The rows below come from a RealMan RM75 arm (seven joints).
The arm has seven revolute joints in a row. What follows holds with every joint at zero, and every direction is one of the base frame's.
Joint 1 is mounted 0.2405 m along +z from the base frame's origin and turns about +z.
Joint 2 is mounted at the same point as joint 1 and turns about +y.
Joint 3 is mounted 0.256 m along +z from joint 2 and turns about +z.
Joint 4 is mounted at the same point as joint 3 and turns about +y.
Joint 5 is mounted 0.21 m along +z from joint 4 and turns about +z.
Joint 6 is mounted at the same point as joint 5 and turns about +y.
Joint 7 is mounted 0.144 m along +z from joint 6 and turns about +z.
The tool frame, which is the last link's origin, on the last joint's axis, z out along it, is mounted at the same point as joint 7; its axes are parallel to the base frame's.
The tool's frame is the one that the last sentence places.
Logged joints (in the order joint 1, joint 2, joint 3, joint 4, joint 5, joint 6, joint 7), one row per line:
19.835 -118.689 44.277 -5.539 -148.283 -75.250 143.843
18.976 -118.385 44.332 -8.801 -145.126 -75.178 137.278
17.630 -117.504 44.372 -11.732 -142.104 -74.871 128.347
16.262 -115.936 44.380 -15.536 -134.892 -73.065 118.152
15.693 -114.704 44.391 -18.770 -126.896 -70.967 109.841
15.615 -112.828 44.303 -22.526 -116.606 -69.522 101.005
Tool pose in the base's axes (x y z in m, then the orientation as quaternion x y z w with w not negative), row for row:
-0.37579 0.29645 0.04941 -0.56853 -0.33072 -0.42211 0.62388
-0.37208 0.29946 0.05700 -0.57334 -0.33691 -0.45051 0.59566
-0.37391 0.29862 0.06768 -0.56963 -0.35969 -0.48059 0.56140
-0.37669 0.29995 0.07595 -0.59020 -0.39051 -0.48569 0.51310
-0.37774 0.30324 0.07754 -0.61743 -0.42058 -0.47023 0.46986
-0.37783 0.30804 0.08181 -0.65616 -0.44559 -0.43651 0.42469
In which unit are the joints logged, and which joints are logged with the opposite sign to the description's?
The joints are logged in degrees. Opposite sign: joint 1, joint 4.
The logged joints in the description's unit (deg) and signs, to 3 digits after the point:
-19.835 -118.689 44.277 5.539 -148.283 -75.250 143.843
-18.976 -118.385 44.332 8.801 -145.126 -75.178 137.278
-17.630 -117.504 44.372 11.732 -142.104 -74.871 128.347
-16.262 -115.936 44.380 15.536 -134.892 -73.065 118.152
-15.693 -114.704 44.391 18.770 -126.896 -70.967 109.841
-15.615 -112.828 44.303 22.526 -116.606 -69.522 101.005

